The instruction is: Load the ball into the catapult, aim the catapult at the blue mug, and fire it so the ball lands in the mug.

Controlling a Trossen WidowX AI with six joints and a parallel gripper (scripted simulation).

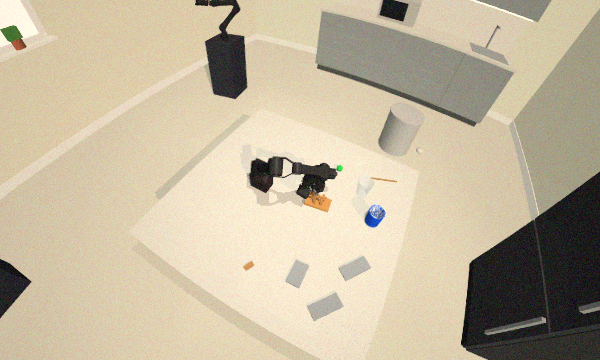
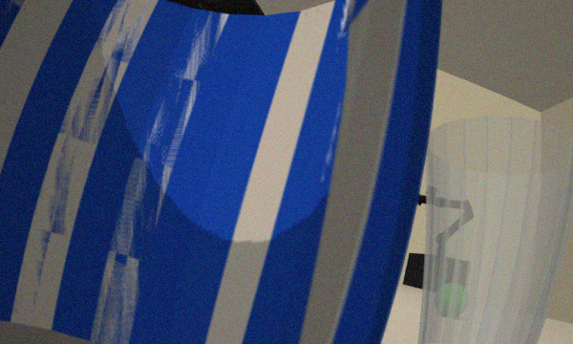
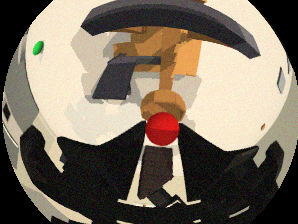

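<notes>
Right now the red ball is 10 mm above my gripper tip. Also, from my gripper tip: clear glass (330 mm ahead, 160 mm to the left, 40 mm below); green ball (290 mm to the left, 160 mm ahead, 50 mm below); wooden catapult (70 mm ahead, 20 mm below, 10 mm to the left).
</notes>
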